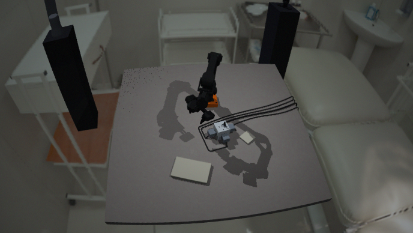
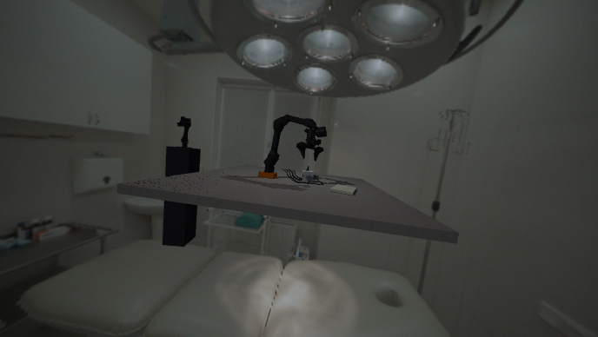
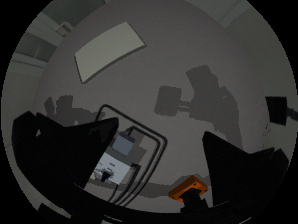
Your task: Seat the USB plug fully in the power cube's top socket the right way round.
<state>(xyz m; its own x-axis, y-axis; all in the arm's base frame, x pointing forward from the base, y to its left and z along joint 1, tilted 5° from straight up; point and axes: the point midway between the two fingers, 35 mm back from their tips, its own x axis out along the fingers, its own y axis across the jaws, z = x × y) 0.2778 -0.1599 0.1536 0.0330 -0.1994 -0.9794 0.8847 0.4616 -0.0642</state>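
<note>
My gripper tip is now 180 mm to the right of the USB plug, 70 mm above it and 10 mm short of it. The rest, counted from my gripper tip: pale slab: 230 mm ahead, 160 mm below, 80 mm to the right; then pale tile: 310 mm to the left, 160 mm below, 80 mm ahead.
</note>
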